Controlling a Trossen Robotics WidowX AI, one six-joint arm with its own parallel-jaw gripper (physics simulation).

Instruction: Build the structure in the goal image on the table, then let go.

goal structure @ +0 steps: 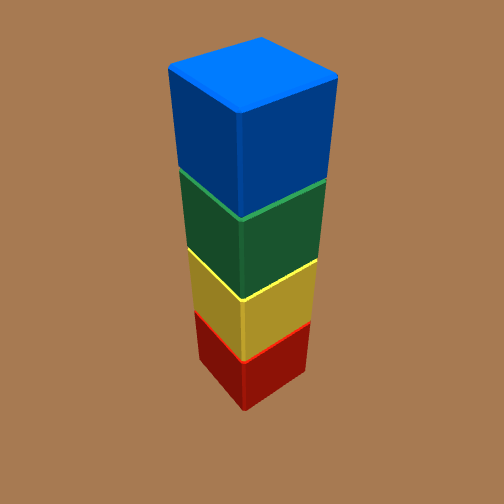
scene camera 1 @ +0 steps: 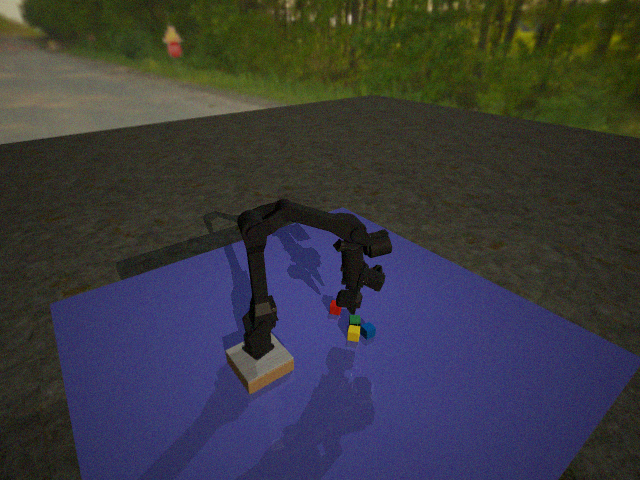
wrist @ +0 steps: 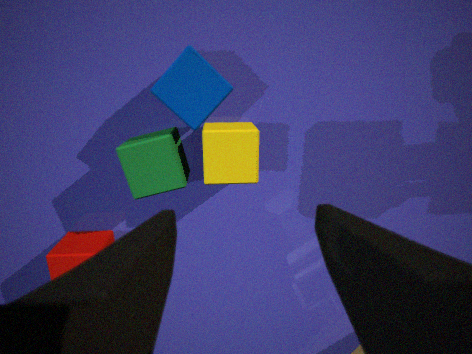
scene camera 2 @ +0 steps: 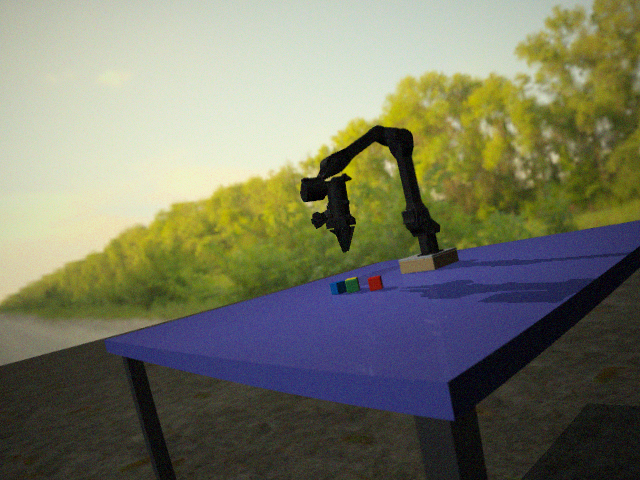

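Observation:
A yellow cube lies on the blue table. A green cube lies beside it, a small gap apart in the wrist view, turned slightly. A blue cube lies close to both, turned corner-on in the wrist view. A red cube lies apart from these; the left finger partly hides it in the wrist view. My gripper points down, open and empty, above table height near the cubes.
The blue table carries the arm's pale wooden base block, which stands on the arm's side of the cubes. Dark arm shadows fall across the table top and around the cubes.

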